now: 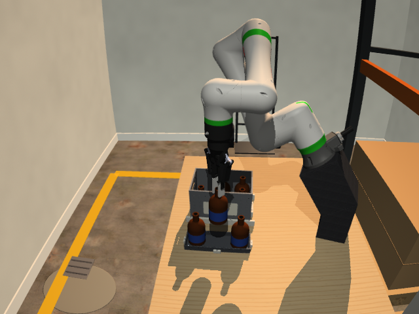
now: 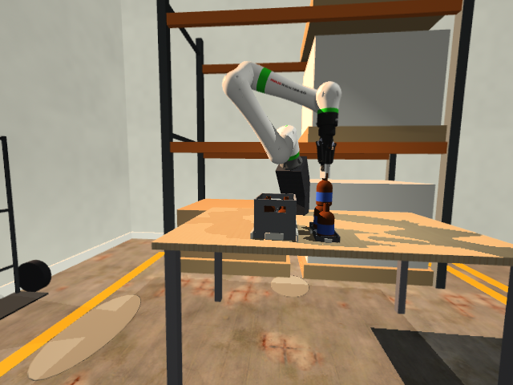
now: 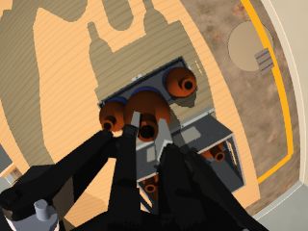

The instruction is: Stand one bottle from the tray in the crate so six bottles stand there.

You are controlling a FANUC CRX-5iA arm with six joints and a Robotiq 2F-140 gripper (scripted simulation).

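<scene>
The glass bottle is 9 cm below my hand. Also, from my hand: tray: 29 cm below; then grey crate: 22 cm to the right, 22 cm below, 5 cm behind.
</scene>
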